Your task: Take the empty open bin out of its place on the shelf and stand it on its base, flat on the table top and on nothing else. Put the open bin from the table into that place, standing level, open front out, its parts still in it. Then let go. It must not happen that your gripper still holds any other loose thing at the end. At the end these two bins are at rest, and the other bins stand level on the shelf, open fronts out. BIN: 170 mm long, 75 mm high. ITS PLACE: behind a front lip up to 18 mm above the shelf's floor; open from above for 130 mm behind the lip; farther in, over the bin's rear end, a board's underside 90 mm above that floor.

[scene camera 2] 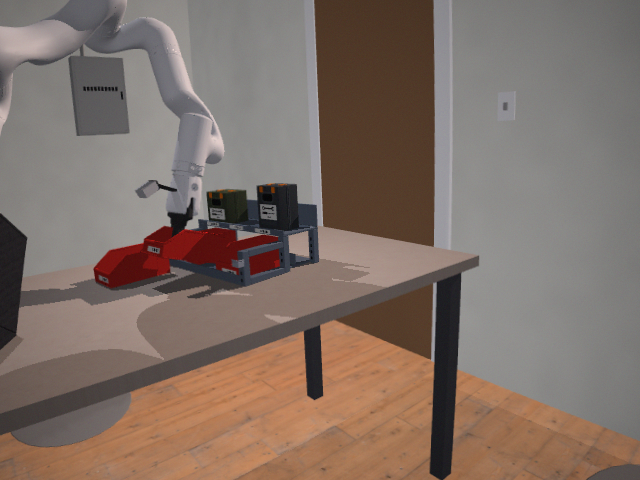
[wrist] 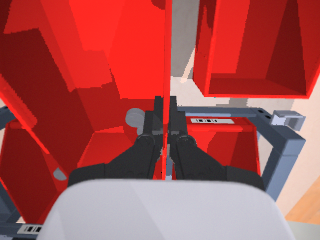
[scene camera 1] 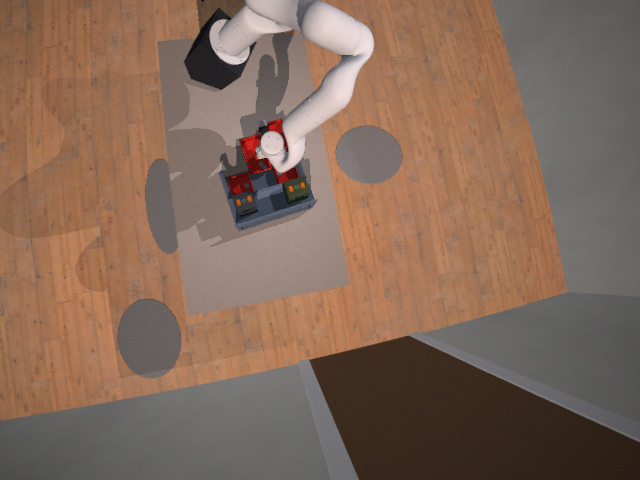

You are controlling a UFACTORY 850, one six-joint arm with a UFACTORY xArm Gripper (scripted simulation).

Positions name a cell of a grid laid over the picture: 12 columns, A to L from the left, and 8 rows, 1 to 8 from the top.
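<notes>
I see my gripper (scene camera 2: D5), and my gripper (wrist: G4) is visible in the wrist view too. There is a green case (scene camera 2: E4) as well, though in the wrist view the green case is out of frame. A black case (scene camera 2: F4) is also here.
</notes>
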